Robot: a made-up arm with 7 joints. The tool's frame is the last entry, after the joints.
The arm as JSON. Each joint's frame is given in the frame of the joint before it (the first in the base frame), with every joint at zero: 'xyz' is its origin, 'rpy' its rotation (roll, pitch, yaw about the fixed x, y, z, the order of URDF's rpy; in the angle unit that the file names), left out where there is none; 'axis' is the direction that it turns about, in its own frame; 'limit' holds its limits. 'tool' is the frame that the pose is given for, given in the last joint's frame.
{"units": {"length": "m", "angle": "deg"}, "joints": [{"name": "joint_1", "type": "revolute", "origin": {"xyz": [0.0, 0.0, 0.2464], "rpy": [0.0, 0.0, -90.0]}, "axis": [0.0, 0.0, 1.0], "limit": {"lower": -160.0, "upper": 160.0}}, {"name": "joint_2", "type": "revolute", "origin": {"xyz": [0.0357, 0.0, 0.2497], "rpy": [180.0, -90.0, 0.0]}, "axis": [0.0, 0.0, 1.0], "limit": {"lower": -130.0, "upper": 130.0}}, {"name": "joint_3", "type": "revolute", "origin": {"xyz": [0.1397, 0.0, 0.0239], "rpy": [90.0, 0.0, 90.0]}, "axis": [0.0, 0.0, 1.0], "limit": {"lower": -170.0, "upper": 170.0}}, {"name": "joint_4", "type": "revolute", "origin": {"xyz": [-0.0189, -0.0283, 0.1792], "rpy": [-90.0, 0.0, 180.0]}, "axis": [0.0, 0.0, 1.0], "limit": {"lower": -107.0, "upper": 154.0}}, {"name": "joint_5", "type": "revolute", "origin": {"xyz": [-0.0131, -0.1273, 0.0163], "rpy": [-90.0, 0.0, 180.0]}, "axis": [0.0, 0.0, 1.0], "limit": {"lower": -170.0, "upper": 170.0}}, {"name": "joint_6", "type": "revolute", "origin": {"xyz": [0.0, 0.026, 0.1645], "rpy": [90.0, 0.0, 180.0]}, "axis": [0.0, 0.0, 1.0], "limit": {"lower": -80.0, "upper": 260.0}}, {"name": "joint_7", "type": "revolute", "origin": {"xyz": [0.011, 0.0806, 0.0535], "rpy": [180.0, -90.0, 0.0]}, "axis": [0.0, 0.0, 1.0], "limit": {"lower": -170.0, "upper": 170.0}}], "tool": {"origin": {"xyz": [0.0, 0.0, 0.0], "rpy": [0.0, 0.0, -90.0]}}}
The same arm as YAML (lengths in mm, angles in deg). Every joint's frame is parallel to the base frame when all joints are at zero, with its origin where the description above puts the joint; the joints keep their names.
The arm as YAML. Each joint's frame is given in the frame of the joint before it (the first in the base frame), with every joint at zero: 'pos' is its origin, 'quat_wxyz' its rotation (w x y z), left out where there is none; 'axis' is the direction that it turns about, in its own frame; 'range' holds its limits. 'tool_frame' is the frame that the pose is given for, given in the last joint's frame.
length_unit: mm
angle_unit: deg
joints:
  - joint: joint_1
    pos: [0.0, 0.0, 246.4]
    axis: "+z"
    range: [-160.0, 160.0]
  - joint: joint_2
    pos: [0.0, -35.7, 249.7]
    axis: "-y"
    range: [-130.0, 130.0]
  - joint: joint_3
    pos: [0.0, -23.9, 139.7]
    axis: "+z"
    range: [-170.0, 170.0]
  - joint: joint_4
    pos: [18.9, 28.3, 179.2]
    axis: "+y"
    range: [-107.0, 154.0]
  - joint: joint_5
    pos: [-13.1, 16.3, 127.3]
    axis: "+z"
    range: [-170.0, 170.0]
  - joint: joint_6
    pos: [0.0, -26.0, 164.5]
    axis: "-y"
    range: [-80.0, 260.0]
  - joint: joint_7
    pos: [11.0, -53.5, 80.6]
    axis: "+x"
    range: [-170.0, 170.0]
tool_frame:
  pos: [0.0, 0.0, 0.0]
  quat_wxyz: [0.0, 0.707107, 0.0, 0.707107]

